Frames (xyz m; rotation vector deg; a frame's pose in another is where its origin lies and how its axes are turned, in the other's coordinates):
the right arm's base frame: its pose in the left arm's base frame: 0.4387 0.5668 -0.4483 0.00 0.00 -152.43
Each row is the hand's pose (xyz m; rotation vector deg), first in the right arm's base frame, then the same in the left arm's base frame.
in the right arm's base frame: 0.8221 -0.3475 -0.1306 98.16 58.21 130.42
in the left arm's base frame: -0.4509 0.4943 -0.5789 57.79 -58.90 15.35
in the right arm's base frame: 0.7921 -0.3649 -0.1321 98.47 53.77 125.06
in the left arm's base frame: -0.4323 0.5237 -0.5804 56.23 -61.53 9.41
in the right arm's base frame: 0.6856 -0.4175 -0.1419 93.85 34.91 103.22
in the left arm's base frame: -0.3623 0.6196 -0.5902 46.80 -68.90 -17.50
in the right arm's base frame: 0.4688 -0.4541 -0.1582 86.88 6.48 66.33
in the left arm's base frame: -0.1870 0.7524 -0.6065 26.55 -81.46 -58.37
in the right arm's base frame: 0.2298 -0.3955 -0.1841 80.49 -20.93 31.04
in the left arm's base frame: 0.0519 0.8110 -0.6324 -1.31 -94.63 -91.82
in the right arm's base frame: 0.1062 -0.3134 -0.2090 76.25 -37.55 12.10
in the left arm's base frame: 0.1995 0.7955 -0.6573 -22.44 -101.79 -106.40
